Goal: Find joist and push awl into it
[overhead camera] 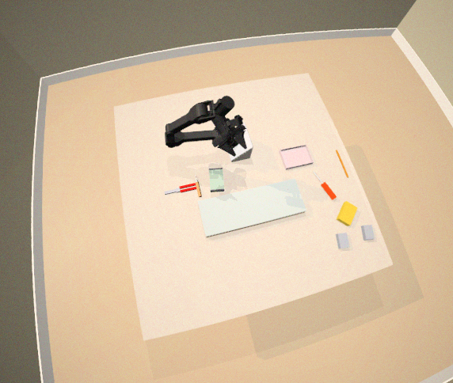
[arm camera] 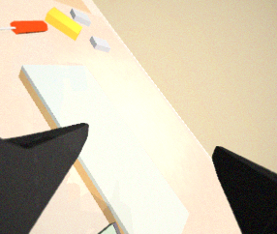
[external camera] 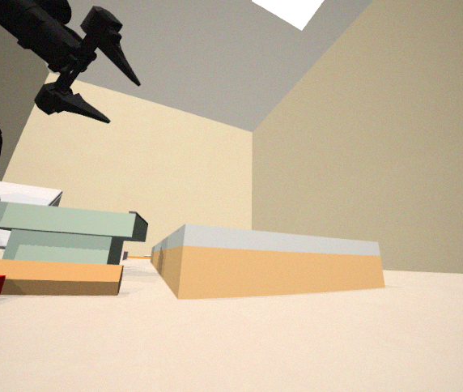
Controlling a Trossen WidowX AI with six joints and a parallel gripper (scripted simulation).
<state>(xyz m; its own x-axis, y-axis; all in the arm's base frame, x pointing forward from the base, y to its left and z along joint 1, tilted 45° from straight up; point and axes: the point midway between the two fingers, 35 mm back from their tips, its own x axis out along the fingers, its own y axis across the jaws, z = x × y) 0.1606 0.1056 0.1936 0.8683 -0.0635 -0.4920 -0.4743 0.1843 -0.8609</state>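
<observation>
Now: gripper tip 26 cm above the stud finder, 11 cm to the left of it and 1 cm past it. The rest, counted from my gripper tip: yellow block 49 cm to the left, 38 cm ahead, 26 cm below; then pink tray 36 cm to the left, 26 cm below, 1 cm behind; then thin orange stick 62 cm to the left, 27 cm below, 11 cm ahead.
</observation>
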